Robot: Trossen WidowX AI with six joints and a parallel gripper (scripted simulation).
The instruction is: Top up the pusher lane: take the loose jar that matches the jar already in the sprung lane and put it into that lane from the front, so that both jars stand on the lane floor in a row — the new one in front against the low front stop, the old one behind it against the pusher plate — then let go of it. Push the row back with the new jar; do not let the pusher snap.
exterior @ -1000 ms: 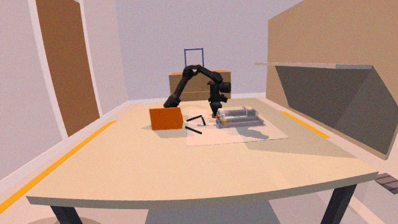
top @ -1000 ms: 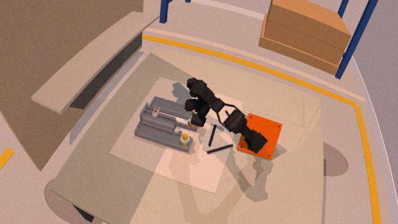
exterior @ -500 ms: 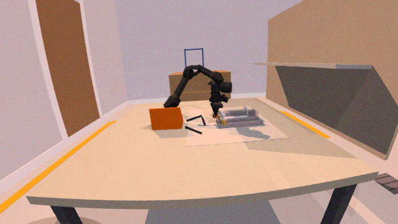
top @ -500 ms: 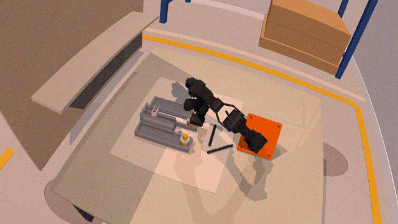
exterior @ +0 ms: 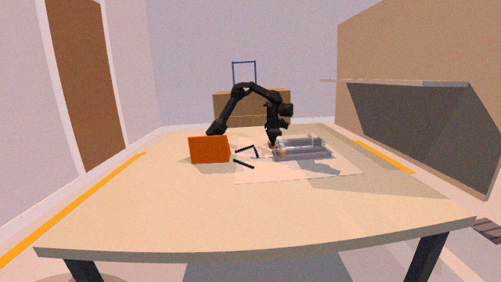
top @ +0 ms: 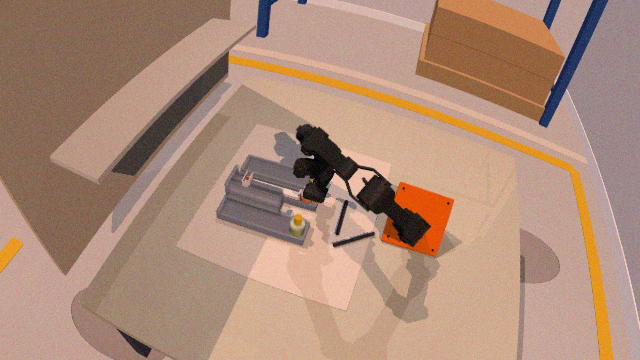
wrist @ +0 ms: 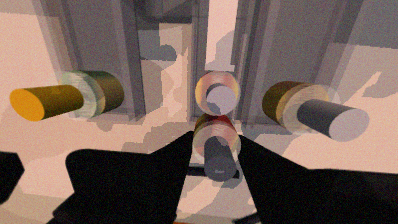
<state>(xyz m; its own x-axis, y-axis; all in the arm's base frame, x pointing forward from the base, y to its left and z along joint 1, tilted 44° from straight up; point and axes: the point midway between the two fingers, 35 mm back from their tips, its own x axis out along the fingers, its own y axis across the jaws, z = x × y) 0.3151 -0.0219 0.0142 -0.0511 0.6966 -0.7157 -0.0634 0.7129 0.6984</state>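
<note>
Now: the grey lane unit 170 mm ahead of my gripper tip, 40 mm to the left of it and 30 mm below it.
</note>
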